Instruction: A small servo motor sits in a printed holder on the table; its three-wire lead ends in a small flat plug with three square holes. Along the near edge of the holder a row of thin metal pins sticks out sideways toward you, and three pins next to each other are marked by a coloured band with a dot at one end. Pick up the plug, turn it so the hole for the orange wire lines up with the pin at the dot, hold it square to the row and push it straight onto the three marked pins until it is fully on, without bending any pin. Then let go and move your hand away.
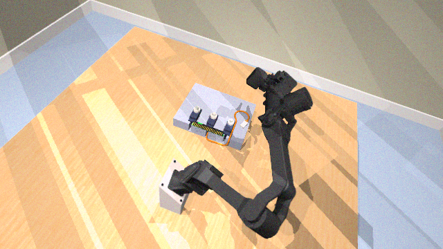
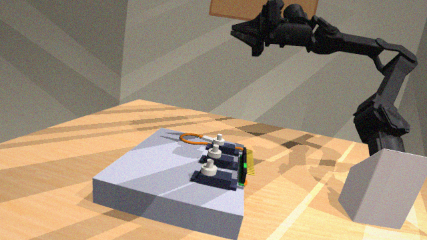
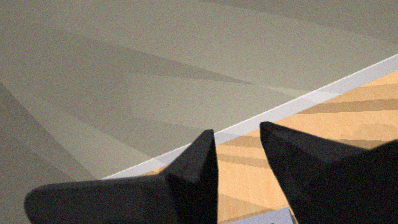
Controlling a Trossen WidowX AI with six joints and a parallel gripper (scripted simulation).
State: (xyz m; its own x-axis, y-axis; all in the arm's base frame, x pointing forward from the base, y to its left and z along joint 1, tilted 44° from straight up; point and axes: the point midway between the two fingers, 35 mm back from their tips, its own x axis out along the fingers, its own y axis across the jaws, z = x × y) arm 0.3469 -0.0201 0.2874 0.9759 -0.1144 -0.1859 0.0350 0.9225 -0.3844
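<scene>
Now: gripper tip 70 mm past the dark dot, 210 mm to the right of it and 270 mm above it. Round my gripper tip: grey holder (90 mm ahead, 160 mm to the left, 320 mm below); green band (70 mm behind, 220 mm to the left, 270 mm below).
</scene>
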